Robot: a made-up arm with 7 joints.
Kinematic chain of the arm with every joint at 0, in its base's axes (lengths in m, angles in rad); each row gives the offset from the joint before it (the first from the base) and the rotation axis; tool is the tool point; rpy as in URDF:
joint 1: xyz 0 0 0 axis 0.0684 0.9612 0.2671
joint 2: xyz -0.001 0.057 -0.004 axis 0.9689 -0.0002 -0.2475
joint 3: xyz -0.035 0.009 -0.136 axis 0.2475 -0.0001 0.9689
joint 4: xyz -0.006 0 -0.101 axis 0.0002 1 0
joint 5: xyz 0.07 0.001 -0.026 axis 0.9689 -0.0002 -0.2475
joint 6: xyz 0.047 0 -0.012 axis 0.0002 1 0
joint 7: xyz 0.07 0 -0.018 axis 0.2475 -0.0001 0.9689
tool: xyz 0 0 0 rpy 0 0.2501 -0.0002
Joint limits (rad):
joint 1: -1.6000..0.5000
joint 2: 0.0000..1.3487
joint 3: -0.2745..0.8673
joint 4: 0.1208..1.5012
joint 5: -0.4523..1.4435
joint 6: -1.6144..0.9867
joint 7: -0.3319..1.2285
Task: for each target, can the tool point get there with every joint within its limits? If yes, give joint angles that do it. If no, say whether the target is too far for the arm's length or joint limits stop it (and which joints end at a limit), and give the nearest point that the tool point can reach.
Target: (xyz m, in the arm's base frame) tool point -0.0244 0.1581 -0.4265
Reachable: yes | joints -0.0489 0.2131 -0.0550 1.2881 0.6293 0.1050 0.9344
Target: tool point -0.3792 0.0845 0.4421
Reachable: no: too far | nearest point 0.0270 0.2745 0.1996 | short by 0.510 m
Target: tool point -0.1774 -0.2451 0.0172
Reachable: no: joint limits stop it (at a limit: joint 1, joint 2, joint 3, joint 4, joint 6) | nearest point -0.0699 -0.0280 -0.2590 | short by 0.367 m
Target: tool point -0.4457 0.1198 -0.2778
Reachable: no: too far | nearest point -0.3191 0.1172 -0.2720 | short by 0.127 m
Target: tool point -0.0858 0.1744 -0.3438
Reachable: yes | joints 0.2892 0.1075 0.4938 1.1677 -0.0669 -1.3295 -0.1981
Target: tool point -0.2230 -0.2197 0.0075
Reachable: no: joint limits stop it (at a limit: joint 1, joint 2, joint 3, joint 4, joint 5, joint 6) | nearest point -0.2346 -0.0203 -0.2769 | short by 0.347 m
